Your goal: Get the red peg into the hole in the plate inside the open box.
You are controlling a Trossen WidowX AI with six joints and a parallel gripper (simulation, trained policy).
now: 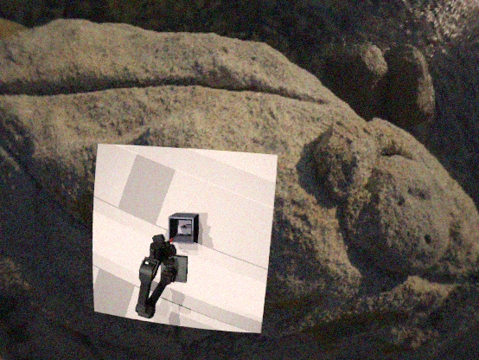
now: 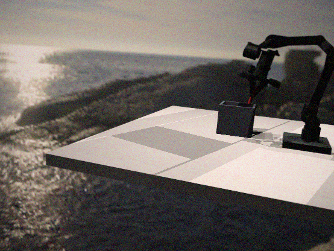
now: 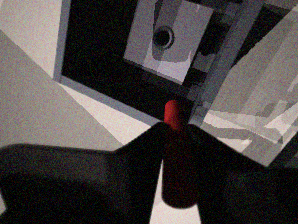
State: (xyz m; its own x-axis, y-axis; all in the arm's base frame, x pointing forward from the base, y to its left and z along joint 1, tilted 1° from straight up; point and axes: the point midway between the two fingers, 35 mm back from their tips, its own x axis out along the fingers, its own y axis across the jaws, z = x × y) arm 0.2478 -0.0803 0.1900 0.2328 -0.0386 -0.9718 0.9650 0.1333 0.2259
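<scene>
Now: the plate 140 mm below my gripper tip, 60 mm to the right of it and 50 mm ahead of it. From my gripper tip the other things lie so: red peg 10 mm above.
</scene>
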